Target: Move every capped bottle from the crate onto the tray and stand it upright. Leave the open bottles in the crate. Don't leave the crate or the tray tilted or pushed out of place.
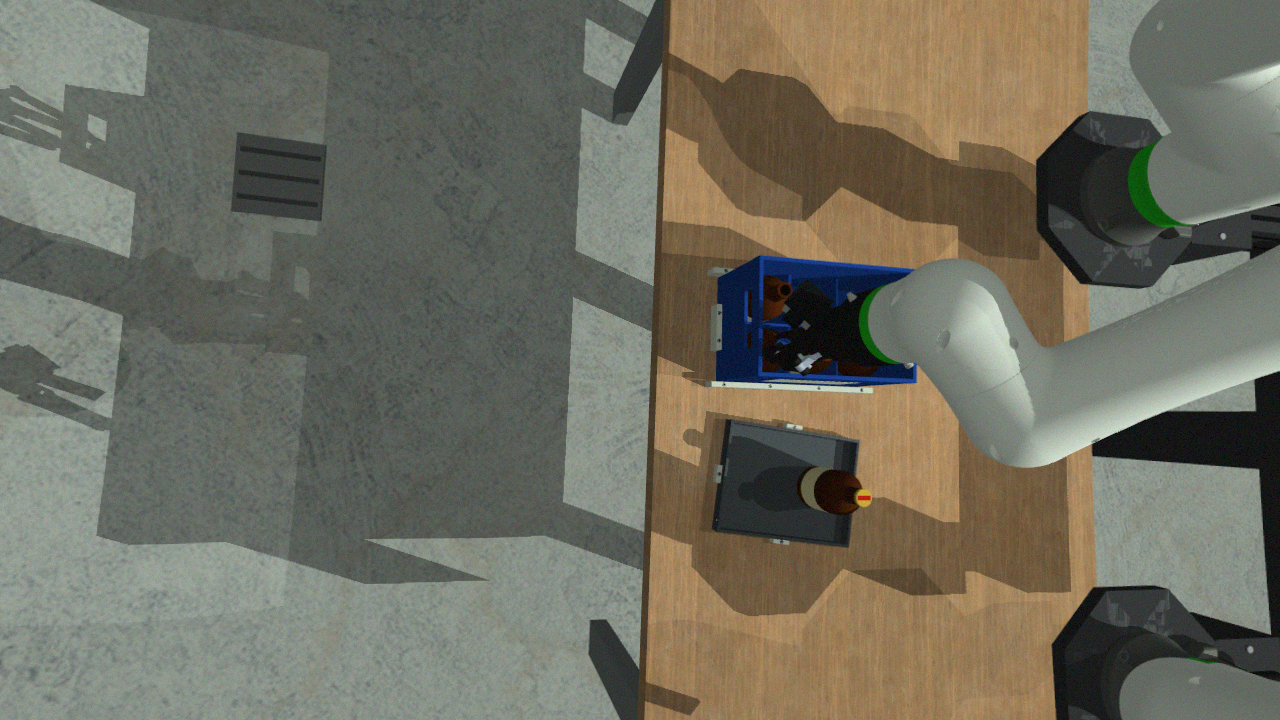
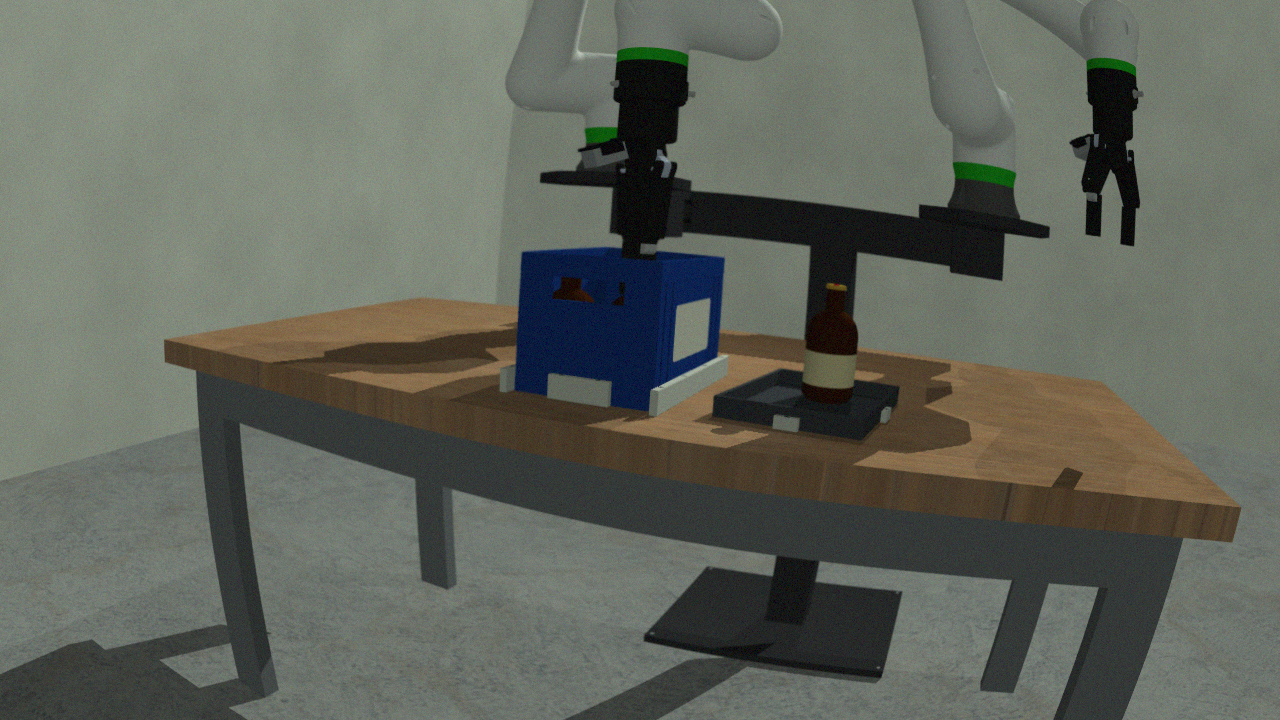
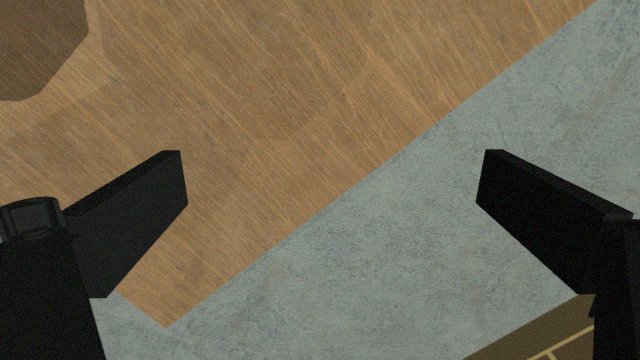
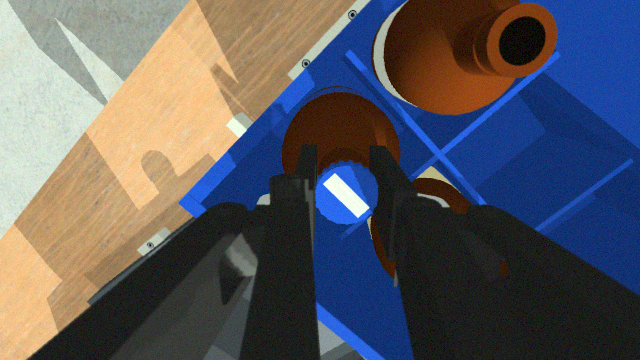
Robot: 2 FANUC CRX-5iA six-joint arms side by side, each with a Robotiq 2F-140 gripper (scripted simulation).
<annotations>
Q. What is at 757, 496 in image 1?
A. A dark tray.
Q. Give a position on a blue-capped bottle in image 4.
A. At 343, 123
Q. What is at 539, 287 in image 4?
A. The right gripper.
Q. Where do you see a brown bottle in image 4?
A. At 443, 64
</annotations>
